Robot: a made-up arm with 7 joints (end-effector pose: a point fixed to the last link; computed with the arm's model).
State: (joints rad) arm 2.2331 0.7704 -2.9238 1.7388 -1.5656 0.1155 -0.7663
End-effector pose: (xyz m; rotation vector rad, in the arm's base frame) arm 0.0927 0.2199 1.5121 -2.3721 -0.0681 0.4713
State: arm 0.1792 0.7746 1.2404 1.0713 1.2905 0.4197 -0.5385
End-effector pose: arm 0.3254 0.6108 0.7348 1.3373 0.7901 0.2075
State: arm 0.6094 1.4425 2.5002 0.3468 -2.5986 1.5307 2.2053
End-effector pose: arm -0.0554 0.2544 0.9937 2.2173 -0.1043 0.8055
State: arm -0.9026 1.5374 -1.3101 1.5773 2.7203 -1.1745 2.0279
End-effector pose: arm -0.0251 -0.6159 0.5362 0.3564 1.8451 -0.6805
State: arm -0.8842 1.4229 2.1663 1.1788 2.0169 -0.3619 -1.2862
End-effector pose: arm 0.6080 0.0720 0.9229 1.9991 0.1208 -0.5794
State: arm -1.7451 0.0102 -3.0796 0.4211 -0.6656 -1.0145 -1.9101
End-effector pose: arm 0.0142 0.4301 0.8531 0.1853 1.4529 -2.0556
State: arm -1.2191 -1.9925 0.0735 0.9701 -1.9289 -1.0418 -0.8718
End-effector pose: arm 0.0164 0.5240 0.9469 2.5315 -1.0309 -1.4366
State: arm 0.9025 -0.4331 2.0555 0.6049 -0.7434 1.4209 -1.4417
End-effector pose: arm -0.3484 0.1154 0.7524 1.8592 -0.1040 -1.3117
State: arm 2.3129 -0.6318 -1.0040 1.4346 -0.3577 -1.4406 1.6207
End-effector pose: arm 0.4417 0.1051 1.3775 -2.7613 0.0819 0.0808
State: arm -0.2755 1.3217 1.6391 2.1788 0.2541 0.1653 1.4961
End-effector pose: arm 1.0130 0.1424 0.8311 2.1214 0.9058 -1.7632
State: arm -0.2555 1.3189 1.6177 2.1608 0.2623 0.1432 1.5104
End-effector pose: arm 1.0081 0.1678 0.8232 2.0878 0.9157 -1.7849
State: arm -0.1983 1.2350 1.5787 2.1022 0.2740 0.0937 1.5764
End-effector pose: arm 0.9725 0.2475 0.8758 2.0226 0.9511 -1.7494
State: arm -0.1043 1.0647 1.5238 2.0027 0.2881 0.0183 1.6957
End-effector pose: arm 0.8824 0.3705 0.9805 1.9353 0.9979 -1.6560
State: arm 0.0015 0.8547 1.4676 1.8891 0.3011 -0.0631 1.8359
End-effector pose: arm 0.7422 0.4858 1.0902 1.8580 1.0337 -1.5374
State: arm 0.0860 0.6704 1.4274 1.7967 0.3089 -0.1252 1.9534
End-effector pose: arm 0.6027 0.5541 1.1688 1.8139 1.0537 -1.4296
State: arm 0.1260 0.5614 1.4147 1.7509 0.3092 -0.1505 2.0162
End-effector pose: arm 0.5175 0.5776 1.2119 1.8007 1.0627 -1.3551
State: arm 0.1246 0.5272 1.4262 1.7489 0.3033 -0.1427 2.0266
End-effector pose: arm 0.4930 0.5769 1.2330 1.8057 1.0642 -1.3139
